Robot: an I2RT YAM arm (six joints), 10 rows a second.
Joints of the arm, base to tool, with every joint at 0 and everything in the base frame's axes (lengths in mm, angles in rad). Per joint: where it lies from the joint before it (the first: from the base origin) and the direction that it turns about. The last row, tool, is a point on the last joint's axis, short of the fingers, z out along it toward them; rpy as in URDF.
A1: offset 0 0 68 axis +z
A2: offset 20 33.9 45.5 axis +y
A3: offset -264 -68.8 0 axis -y
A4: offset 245 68.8 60 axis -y
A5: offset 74 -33.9 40.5 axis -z
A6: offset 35.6 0 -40.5 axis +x
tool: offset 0 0 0 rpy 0 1.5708 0
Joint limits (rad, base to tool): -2.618..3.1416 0..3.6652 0..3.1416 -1.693..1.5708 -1.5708..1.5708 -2.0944..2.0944
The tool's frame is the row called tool.
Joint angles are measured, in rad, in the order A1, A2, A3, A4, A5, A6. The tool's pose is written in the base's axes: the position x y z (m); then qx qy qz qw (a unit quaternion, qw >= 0). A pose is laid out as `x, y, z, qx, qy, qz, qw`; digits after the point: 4 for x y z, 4 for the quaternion.
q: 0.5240 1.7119 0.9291 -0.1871 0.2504 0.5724
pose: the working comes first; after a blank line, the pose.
Where each joint sits with the arm in this pose, in the base's axes (m; each line is computed from the numbers above, not from the rounded line before):
A1: 0.0000 0.0000 0.0680
A2: 0.0004 0.0394 0.1135
A3: 0.0669 -0.0016 0.3749
A4: 0.2195 0.1660 0.2446
A5: 0.3016 0.1743 0.2065
A6: 0.2940 0.1597 0.1551
the tool: 0.2940 0.1597 0.1551

0.2940, 0.1597, 0.1551, 0.0599, 0.9466, 0.0512, 0.3128
